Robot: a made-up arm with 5 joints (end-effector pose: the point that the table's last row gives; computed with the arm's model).
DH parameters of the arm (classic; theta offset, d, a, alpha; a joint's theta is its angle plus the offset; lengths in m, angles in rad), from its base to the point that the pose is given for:
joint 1: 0 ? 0 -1.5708
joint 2: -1.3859 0 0.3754 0
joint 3: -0.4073 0 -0.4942 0
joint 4: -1.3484 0 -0.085 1.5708
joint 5: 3.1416 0.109 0 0
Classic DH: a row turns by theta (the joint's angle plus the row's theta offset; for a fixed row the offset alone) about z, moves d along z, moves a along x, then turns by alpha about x.
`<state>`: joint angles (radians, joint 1 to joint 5).
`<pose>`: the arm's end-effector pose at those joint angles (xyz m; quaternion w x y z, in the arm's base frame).
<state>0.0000 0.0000 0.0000 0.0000 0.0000</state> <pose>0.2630 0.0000 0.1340 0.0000 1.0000 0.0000 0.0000</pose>
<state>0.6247 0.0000 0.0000 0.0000 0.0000</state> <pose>0.2133 0.1538 0.1340 0.0000 0.9516 0.3073 0.0000</pose>
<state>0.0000 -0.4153 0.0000 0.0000 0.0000</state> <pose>0.3302 0.0000 0.2590 0.0000 0.9785 0.0000 0.2062</pose>
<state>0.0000 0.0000 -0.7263 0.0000 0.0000</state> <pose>0.6066 0.0000 0.4120 0.0000 0.9348 0.0000 0.3552</pose>
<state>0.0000 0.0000 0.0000 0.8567 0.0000</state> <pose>0.1513 0.0000 0.1074 0.0000 0.9097 0.0000 -0.4154</pose>
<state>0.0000 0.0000 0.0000 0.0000 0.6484</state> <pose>0.2630 0.0000 0.1340 0.0000 0.9479 -0.3186 0.0000</pose>
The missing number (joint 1, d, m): 0.356
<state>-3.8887 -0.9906 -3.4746 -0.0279 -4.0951</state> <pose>0.6527 -0.6046 0.5690 0.5863 0.6222 0.0644 0.5148</pose>
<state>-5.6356 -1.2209 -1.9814 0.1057 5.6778</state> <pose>-0.4315 -0.3264 1.1346 0.0211 -0.0182 -0.0132 -0.9995</pose>
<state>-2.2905 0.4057 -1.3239 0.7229 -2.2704</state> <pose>-0.5028 -0.5736 0.3713 0.0740 0.9952 -0.0100 -0.0635</pose>
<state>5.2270 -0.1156 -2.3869 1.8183 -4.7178</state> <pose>0.1776 -0.3140 1.1517 0.0845 -0.2422 0.9104 -0.3247</pose>
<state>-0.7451 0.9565 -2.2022 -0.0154 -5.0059</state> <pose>0.7076 -0.6527 0.5094 0.1550 -0.4288 0.6845 -0.5688</pose>
